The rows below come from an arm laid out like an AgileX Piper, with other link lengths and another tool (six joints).
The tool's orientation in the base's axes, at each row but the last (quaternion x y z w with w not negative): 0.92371 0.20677 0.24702 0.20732; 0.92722 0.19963 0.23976 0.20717; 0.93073 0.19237 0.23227 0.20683; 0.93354 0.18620 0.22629 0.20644; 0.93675 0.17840 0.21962 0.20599
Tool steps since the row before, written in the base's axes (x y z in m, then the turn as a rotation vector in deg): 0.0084 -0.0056 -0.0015 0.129 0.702 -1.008; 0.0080 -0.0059 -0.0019 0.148 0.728 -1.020; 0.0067 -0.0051 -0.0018 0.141 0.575 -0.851; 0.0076 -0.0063 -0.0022 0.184 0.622 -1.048; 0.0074 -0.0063 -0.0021 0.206 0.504 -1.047
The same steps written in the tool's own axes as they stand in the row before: 0.0034 0.0063 0.0073 0.069 -1.035 0.671; 0.0030 0.0062 0.0074 0.092 -1.057 0.683; 0.0025 0.0052 0.0064 0.076 -0.850 0.589; 0.0028 0.0062 0.0075 0.065 -0.971 0.756; 0.0028 0.0062 0.0072 0.033 -0.865 0.802
